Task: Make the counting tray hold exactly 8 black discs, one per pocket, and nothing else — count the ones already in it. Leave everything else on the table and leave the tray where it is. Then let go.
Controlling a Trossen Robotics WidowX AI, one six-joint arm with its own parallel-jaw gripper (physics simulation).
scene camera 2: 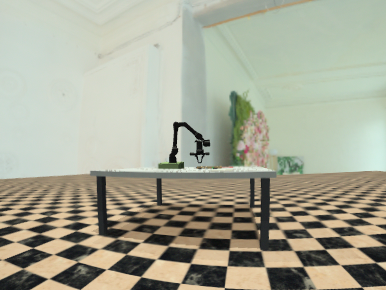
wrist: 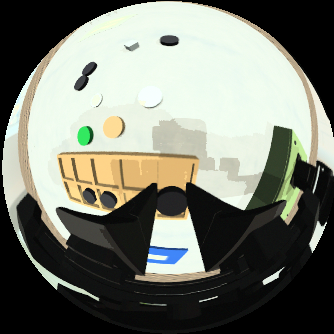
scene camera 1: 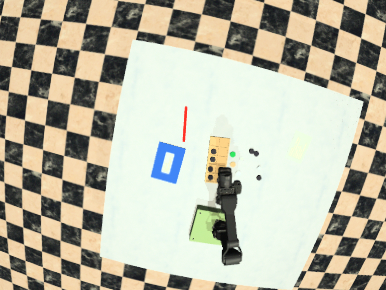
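Note:
The wooden counting tray (scene camera 1: 224, 150) (wrist: 140, 170) has two columns of pockets. Its left column holds several black discs, such as one (scene camera 1: 213, 151), one (scene camera 1: 212, 159) and one (scene camera 1: 210, 177); its top left pocket is empty. The right column's upper pockets are empty; the arm covers its lower part in the first scene view. My gripper (scene camera 1: 224, 171) (scene camera 2: 200, 161) (wrist: 171, 186) is shut on a black disc (wrist: 172, 201), above the tray's lower end. Loose black discs lie right of the tray: two touching, one (scene camera 1: 251, 151) (wrist: 81, 82) and one (scene camera 1: 256, 153) (wrist: 89, 68), and one apart (scene camera 1: 258, 177) (wrist: 169, 40).
Beside the tray lie a green disc (scene camera 1: 232, 154) (wrist: 85, 135), an orange disc (scene camera 1: 233, 164) (wrist: 113, 127) and white discs (wrist: 150, 96) (wrist: 97, 100). A grey block (wrist: 131, 46) lies beyond. A blue frame (scene camera 1: 158, 162) and red stick (scene camera 1: 185, 124) lie left. The green base (scene camera 1: 202, 227) (scene camera 2: 171, 165) stands below.

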